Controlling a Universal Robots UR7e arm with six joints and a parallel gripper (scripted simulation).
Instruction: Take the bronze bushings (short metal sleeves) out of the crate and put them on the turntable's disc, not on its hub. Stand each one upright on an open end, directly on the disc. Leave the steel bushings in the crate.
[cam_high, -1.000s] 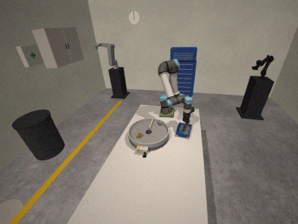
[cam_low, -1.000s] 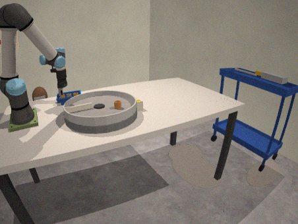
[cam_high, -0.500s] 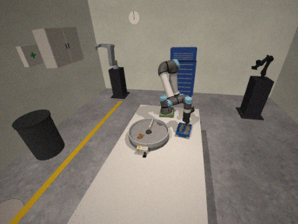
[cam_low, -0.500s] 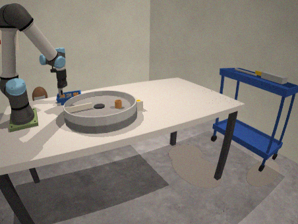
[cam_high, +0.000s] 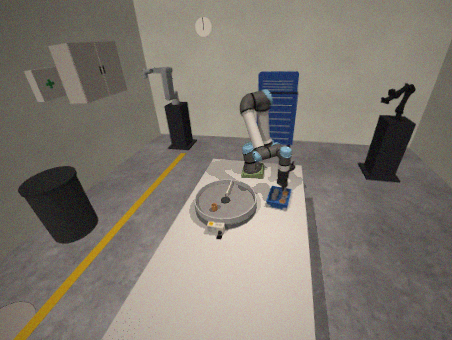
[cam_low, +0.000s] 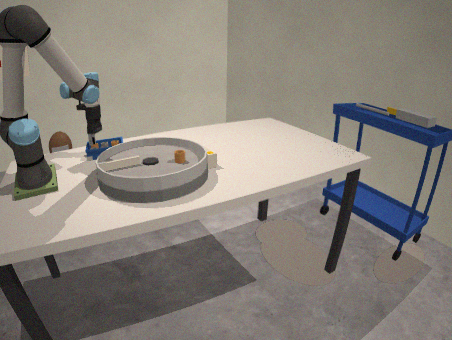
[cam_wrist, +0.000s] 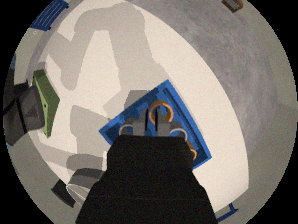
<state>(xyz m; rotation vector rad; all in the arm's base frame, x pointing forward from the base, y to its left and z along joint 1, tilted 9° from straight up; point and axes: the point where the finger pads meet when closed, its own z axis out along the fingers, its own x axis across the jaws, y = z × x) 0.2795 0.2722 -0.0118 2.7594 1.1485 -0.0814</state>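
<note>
My hand is 6 cm short of the blue crate, 3 cm to the left of it and 4 cm above it. Also, from my hand: grey turntable (19 cm ahead, 39 cm to the right, 1 cm below).
</note>
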